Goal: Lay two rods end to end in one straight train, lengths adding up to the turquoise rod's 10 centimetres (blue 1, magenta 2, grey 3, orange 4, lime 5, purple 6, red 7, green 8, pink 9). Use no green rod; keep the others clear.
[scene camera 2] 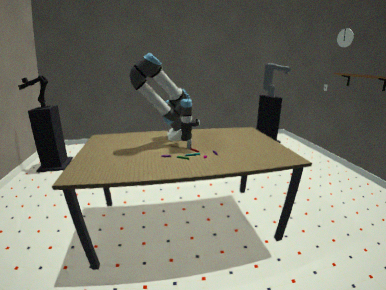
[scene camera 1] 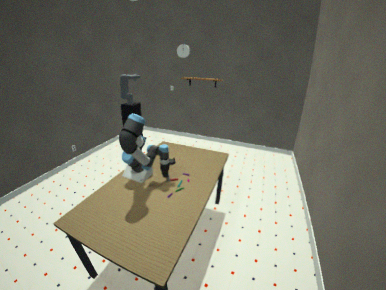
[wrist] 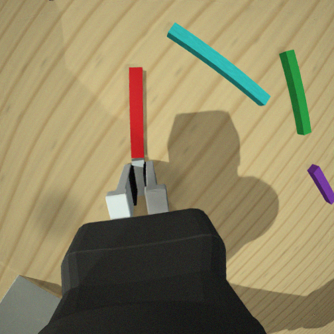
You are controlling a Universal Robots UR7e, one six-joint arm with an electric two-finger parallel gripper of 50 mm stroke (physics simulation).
Scene:
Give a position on a red rod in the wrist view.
135, 73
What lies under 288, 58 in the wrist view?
A green rod.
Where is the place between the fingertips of my gripper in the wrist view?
140, 174

